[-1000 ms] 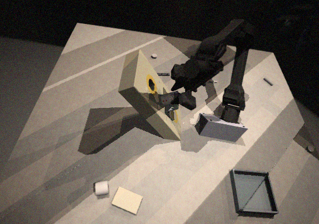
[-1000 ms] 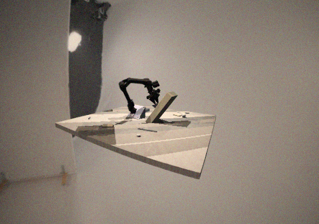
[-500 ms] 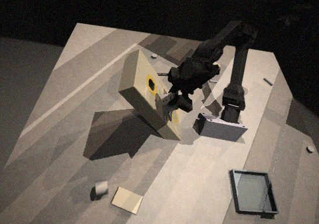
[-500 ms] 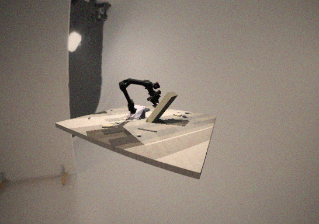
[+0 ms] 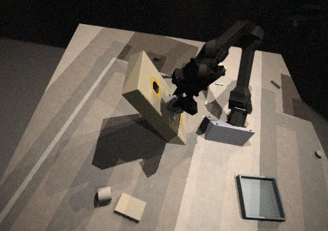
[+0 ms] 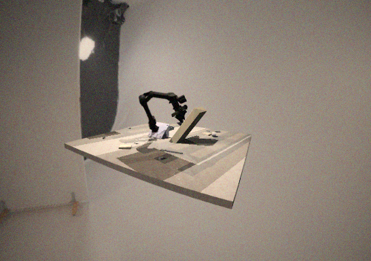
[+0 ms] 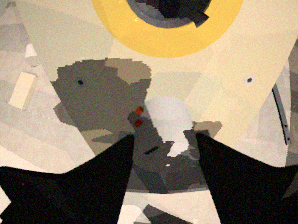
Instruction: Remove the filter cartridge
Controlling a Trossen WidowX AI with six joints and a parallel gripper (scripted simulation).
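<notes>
My gripper tip is 40 mm short of the cream service panel and 20 mm above it. Also, from my gripper tip: pale round filter cartridge right at my gripper tip; then blue-grey tray 350 mm behind, 300 mm to the left, 160 mm below.
</notes>
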